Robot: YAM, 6 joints.
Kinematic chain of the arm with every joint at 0, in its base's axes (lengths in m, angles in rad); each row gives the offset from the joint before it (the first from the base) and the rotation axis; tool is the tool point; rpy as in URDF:
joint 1: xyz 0 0 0.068 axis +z
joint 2: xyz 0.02 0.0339 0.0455 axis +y
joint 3: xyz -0.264 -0.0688 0 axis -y
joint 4: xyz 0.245 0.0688 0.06 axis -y
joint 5: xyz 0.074 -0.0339 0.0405 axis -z
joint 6: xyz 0.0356 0 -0.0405 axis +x
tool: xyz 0 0 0 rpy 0 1.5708 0
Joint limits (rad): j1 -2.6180..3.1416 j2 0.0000..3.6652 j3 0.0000..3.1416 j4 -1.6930..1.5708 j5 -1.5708..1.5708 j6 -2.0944..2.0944
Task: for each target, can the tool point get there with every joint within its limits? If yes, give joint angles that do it. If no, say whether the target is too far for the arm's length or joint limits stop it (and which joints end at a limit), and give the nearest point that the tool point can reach.
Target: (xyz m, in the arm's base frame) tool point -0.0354 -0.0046 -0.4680
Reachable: no: joint limits stop it (at a limit: joint 1, joint 2) | nearest point -0.0936 -0.0010 -0.3454 | short by 0.136 m
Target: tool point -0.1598 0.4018 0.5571
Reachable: yes | joints 1.9988 2.1305 2.6785 -0.1360 0.6439 -0.1698
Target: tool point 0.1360 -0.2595 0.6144
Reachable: yes | joints 1.9731 0.8534 2.8261 -0.5273 0.7212 -1.1464
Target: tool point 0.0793 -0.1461 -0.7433
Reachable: no: too far | nearest point 0.0991 -0.1826 -0.3780 | short by 0.368 m
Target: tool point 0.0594 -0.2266 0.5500
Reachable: yes | joints 1.9748 0.3953 1.7543 0.2231 -1.3234 -1.3026
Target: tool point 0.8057 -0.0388 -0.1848
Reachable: no: too far | nearest point 0.6045 -0.0291 -0.1084 | short by 0.215 m
